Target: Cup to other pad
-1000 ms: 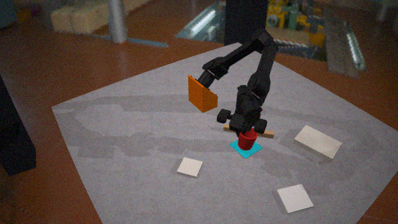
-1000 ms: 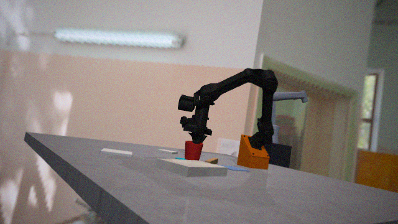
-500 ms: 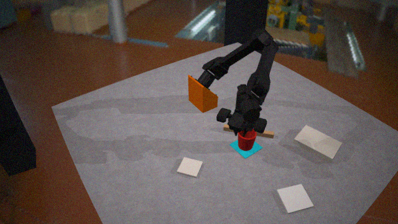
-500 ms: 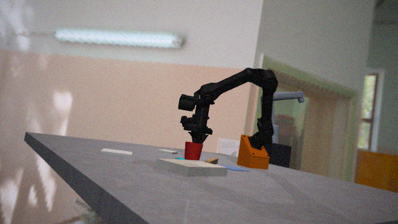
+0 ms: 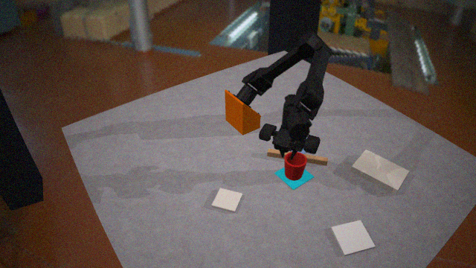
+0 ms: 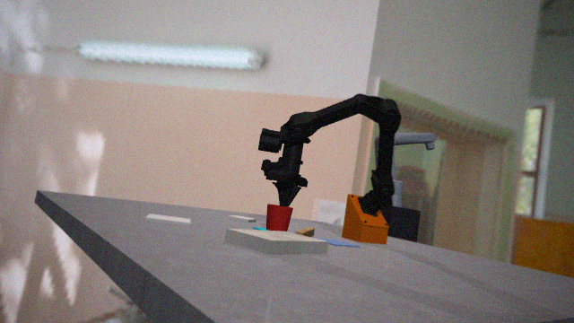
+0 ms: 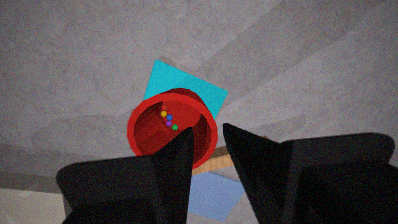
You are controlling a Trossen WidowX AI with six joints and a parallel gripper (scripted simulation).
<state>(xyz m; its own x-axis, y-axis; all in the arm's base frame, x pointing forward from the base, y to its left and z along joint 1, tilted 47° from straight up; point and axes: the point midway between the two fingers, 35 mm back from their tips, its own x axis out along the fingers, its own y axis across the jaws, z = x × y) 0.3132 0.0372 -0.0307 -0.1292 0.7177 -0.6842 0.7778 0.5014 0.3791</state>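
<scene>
My gripper tip is 3 cm above the red cup, 2 cm to the right of it and 2 cm short of it. From my gripper tip the other things lie so: thick cream slab 30 cm to the left, 17 cm ahead, 6 cm below; cyan pad 8 cm below, 2 cm to the left, 2 cm ahead; wooden bar 8 cm to the left, 7 cm below, 4 cm behind.
</scene>
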